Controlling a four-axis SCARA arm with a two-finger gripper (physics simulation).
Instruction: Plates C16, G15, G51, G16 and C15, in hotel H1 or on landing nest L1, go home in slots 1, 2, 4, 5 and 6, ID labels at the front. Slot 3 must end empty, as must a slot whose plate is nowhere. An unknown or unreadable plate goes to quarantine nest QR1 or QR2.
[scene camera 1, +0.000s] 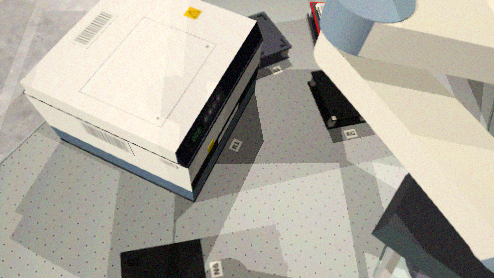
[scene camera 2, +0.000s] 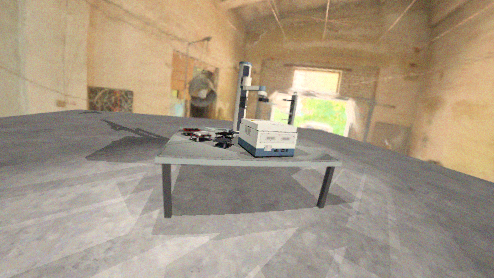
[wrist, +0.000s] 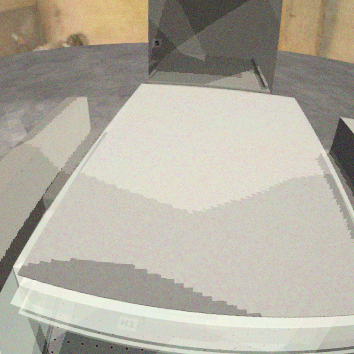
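Pixels of known places: gripper, between the fingertips: (scene camera 2: 275, 104) (wrist: 214, 124); arm's base, origin of its link: (scene camera 2: 237, 132).
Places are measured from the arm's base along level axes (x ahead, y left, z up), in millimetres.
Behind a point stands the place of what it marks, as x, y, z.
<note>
My gripper (wrist: 214, 124) @(237, 377, 427) (scene camera 2: 263, 99) is shut on a plate (wrist: 200, 165) @(230, 345, 429) with a pale top and a clear rim, one finger along each side. The plate looks level; no ID is readable on it. Hotel H1 (wrist: 272, 40) @(324, 578, 435) (scene camera 2: 292, 107) @(281, 584, 417) stands beyond the plate's far edge; its slot contents cannot be made out. Landing nest L1 (scene camera 1: 272, 41) @(676, -275, 63) is a dark nest behind the white device, partly hidden, with no plate seen on its visible part. A red-edged quarantine nest (scene camera 1: 314, 17) @(621, -445, 63) shows partly behind the arm; a pale plate (scene camera 2: 201, 134) @(620, -465, 75) sits on a red-edged nest in scene camera 2.
A large white device (scene camera 1: 145, 75) @(758, 132, 258) (scene camera 2: 267, 136) @(1003, 7, 175) stands beside label R1 (scene camera 1: 235, 145) @(591, 48, 13). A black nest (scene camera 1: 335, 102) @(430, -187, 63) is partly under the arm (scene camera 1: 415, 120) @(344, 176, 539). Another black nest (scene camera 1: 162, 260) @(558, 372, 63) is at the lower edge. The H1 label (wrist: 127, 323) shows through the plate's near rim.
</note>
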